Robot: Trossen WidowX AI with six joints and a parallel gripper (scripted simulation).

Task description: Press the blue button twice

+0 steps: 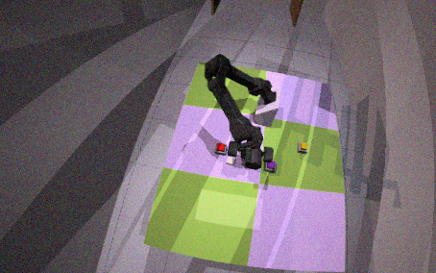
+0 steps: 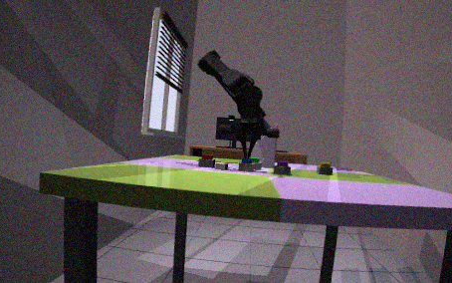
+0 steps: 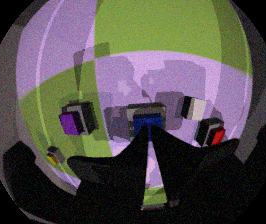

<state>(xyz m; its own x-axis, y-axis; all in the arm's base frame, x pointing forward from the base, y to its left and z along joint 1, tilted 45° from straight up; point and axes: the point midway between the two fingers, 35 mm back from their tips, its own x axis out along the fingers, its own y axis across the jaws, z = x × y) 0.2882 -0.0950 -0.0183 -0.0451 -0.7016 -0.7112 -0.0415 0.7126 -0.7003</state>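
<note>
My gripper tip is now 10 mm above the blue button. The rest, counted from my gripper tip: green button (100 mm behind, 20 mm to the left, 10 mm below); then red button (130 mm to the right, 30 mm behind, 10 mm below).
</note>
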